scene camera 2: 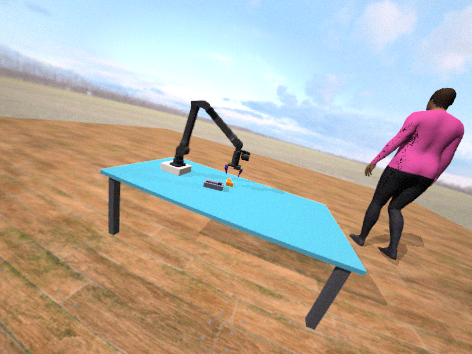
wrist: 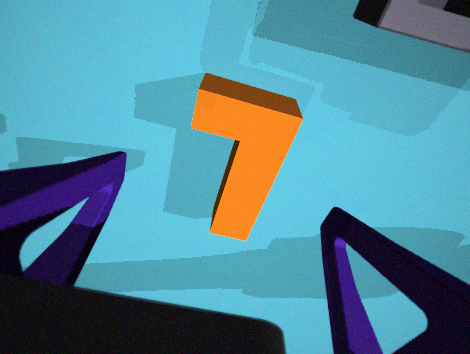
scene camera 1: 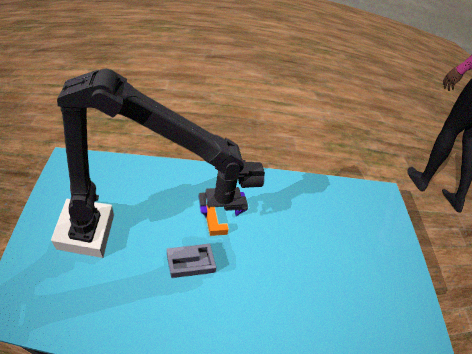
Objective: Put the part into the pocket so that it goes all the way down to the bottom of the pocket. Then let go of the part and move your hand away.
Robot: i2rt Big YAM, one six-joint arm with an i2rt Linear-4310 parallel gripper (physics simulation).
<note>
The gripper is open and holds nothing. Also in view: an orange L-shaped part. Also in view: a grey pocket block.
The gripper is seen too in the wrist view.
</note>
